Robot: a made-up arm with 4 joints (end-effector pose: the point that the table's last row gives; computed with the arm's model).
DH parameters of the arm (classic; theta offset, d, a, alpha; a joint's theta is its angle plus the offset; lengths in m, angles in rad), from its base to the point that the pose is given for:
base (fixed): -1.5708 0.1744 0 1.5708
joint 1: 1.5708 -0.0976 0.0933 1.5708
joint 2: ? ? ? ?
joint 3: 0 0.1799 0.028 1.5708
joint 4: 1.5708 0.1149 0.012 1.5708
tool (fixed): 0 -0.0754 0 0
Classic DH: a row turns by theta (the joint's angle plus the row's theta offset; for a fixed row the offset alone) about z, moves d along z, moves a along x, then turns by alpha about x.
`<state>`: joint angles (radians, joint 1 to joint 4).
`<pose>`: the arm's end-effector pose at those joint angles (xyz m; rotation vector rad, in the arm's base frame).
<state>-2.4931 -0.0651 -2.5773 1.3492</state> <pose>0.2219 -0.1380 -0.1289 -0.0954 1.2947 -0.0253</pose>
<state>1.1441 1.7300 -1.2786 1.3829</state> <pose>-0.1083 0.1790 0.1908 -0.9846 -0.9944 -0.9653</pose>
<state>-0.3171 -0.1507 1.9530 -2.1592</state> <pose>0.3875 -0.2227 0.5550 1.0323 -0.9474 -2.2479</pose>
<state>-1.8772 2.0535 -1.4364 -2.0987</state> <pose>-0.1878 -0.2383 0.2197 -1.7988 -1.0573 -1.3772</pose>
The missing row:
joint 2: 0 -0.024 0.3006 1.5708
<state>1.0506 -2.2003 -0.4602 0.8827</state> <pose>0.2021 -0.0672 0.0045 0.5138 -2.7511 1.1078</pose>
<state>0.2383 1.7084 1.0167 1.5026</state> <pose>-0.3171 0.1067 0.2950 -0.2519 -0.0656 1.0359</pose>
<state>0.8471 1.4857 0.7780 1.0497</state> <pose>-0.2579 0.2626 0.2465 -0.5607 -0.0704 0.8621</pose>
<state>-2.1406 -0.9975 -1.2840 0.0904</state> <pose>0.3465 -0.0339 0.1649 0.7354 -0.0671 1.0497</pose>
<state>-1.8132 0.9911 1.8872 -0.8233</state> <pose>-0.1157 -0.5090 0.0506 -1.9669 0.8512 0.8104</pose>
